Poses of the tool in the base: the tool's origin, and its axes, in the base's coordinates. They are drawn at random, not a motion.
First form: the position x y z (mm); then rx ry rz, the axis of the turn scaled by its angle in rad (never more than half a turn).
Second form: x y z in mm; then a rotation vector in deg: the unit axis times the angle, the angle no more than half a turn. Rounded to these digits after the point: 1 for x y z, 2 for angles.
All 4 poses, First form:
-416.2 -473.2 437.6 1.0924 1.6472 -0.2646
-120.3 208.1 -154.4 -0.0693 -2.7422 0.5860
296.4 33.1 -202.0 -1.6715 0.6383 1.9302
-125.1 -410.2 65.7 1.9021 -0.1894 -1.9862
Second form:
-416.2 -473.2 437.6 62.59 94.38 -15.16
-120.3 208.1 -154.4 -3.97 -157.12 33.58
296.4 33.1 -202.0 -95.77 36.57 110.59
-125.1 -410.2 65.7 108.98 -10.85 -113.80

